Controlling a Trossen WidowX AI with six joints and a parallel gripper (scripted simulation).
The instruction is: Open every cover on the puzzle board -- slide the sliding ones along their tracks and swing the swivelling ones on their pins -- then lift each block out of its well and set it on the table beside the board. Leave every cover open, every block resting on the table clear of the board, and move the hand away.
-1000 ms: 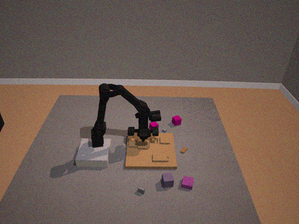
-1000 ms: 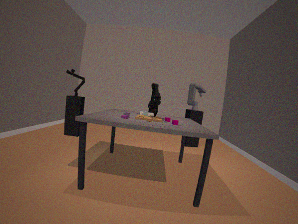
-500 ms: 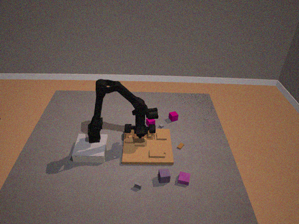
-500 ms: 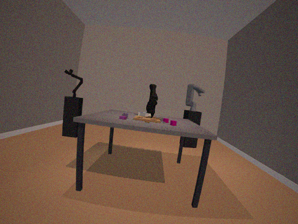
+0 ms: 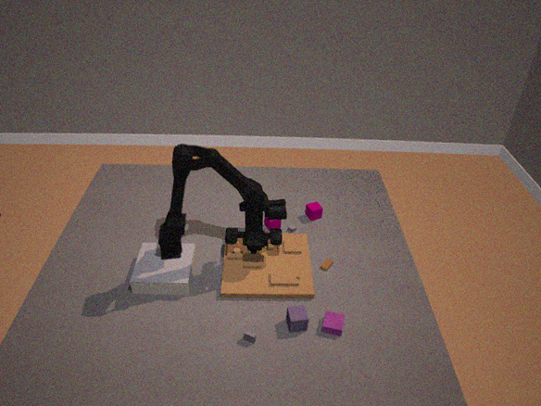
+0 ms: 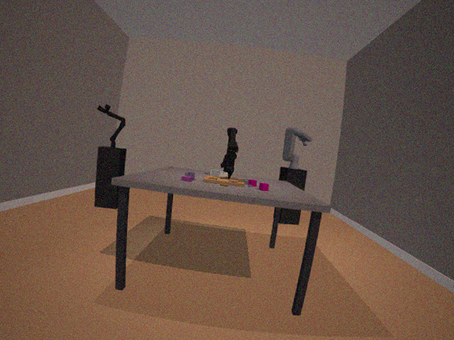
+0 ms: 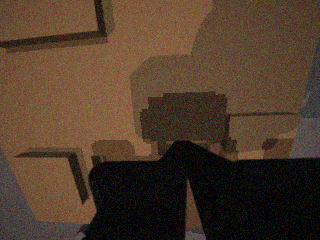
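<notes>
Right now the tan puzzle board is 4 cm to the right of my gripper tip and 3 cm ahead of it. From my gripper tip the other things lie so: small tan piece: 25 cm ahead, 7 cm to the right, 2 cm below; small grey piece: 33 cm to the right, 6 cm behind, 1 cm below; purple block: 30 cm to the right, 8 cm ahead.
</notes>
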